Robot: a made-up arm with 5 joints.
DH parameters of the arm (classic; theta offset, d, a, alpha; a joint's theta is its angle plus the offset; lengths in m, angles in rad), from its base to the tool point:
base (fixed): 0 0 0.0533 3.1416
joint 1: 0 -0.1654 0.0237 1.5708
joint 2: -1.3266 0 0.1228 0
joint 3: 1.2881 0 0.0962 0
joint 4: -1.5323 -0.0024 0 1.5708
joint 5: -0.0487 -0.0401 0 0
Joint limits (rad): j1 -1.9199..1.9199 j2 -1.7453..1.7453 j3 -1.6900..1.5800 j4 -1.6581..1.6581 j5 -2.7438..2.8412
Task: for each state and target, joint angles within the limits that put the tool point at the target. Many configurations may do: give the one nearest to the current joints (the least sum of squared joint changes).
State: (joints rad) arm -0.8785 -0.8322 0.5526 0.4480 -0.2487
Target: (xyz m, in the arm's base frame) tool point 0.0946 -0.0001 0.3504
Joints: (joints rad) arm -0.0558 -0.9592 0.1419 0.3057 -0.2487
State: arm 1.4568 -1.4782 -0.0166 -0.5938 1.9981
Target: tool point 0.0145 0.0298 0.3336
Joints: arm 0.7041 -1.4640 0.3991 -0.5207 1.9981
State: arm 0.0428 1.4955 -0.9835 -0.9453 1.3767
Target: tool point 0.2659 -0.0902 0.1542
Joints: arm 0.3909 1.7428 -1.6872 -1.6581 1.3767
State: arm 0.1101 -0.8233 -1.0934 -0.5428 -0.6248
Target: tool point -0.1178 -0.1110 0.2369
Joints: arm -0.5637 -1.2129 -1.6356 -0.8825 -0.6248
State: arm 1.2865 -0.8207 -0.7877 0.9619 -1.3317
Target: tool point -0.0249 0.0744 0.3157
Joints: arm 0.7828 -1.4848 -0.5459 1.3256 -1.3317
